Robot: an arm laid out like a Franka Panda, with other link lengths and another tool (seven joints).
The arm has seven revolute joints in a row. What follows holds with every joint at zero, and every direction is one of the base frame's. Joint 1 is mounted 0.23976 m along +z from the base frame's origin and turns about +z. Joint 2 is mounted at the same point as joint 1 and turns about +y. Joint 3 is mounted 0.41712 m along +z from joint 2 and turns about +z. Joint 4 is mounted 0.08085 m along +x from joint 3 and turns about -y. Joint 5 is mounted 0.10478 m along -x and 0.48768 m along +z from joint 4 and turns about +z. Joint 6 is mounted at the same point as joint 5 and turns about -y. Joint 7 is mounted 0.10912 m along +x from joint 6 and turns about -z. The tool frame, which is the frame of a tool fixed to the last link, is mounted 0.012 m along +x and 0.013 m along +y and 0.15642 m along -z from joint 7; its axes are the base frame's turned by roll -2.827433, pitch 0 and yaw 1.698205 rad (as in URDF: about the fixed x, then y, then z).
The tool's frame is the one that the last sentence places.
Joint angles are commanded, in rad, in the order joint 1, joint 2, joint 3, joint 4, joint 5, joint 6, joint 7. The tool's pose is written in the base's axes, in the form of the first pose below.
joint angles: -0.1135, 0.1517, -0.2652, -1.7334, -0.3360, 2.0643, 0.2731
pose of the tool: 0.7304 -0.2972 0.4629 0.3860 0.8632 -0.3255 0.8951 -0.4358 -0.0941
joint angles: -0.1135, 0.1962, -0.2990, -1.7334, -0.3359, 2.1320, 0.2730
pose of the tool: 0.7392 -0.3205 0.4396 0.3991 0.8537 -0.3346 0.8924 -0.4454 -0.0719
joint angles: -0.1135, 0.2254, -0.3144, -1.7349, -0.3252, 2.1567, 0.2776
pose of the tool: 0.7433 -0.3307 0.4201 0.4103 0.8491 -0.3327 0.8858 -0.4578 -0.0759
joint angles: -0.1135, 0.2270, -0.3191, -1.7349, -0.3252, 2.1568, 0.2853
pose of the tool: 0.7422 -0.3341 0.4192 0.4206 0.8441 -0.3325 0.8805 -0.4681 -0.0745
